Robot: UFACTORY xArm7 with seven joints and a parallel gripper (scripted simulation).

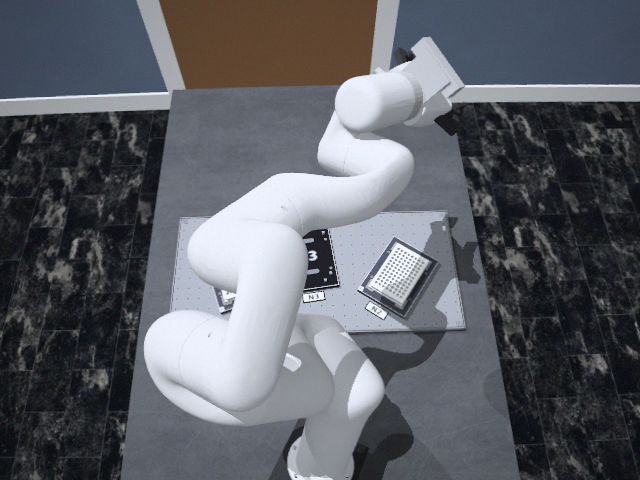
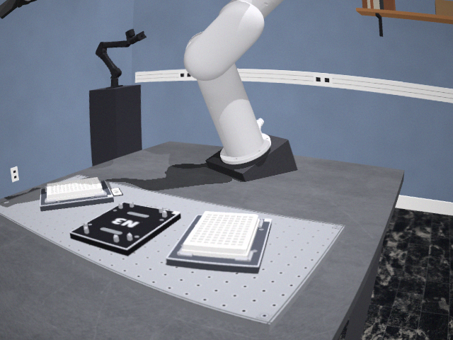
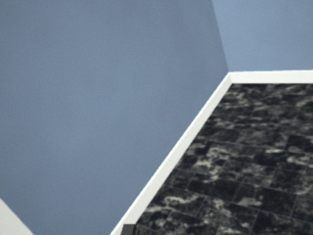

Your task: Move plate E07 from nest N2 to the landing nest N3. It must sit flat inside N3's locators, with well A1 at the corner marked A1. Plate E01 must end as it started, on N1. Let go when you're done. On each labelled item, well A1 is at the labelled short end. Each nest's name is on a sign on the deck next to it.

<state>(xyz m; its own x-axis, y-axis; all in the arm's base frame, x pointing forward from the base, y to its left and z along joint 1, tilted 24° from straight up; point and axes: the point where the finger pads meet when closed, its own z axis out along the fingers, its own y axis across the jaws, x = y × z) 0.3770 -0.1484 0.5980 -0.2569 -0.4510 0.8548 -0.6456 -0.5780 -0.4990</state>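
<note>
The plate E07 lies 400 mm below my hand, 170 mm behind it and 50 mm to the left of it. The rest, counted from my hand: nest N3 (420 mm below, 250 mm to the left, 100 mm behind); then nest N2 (420 mm below, 170 mm behind, 50 mm to the left); then plate E01 (420 mm to the left, 400 mm below, 130 mm behind).
</note>
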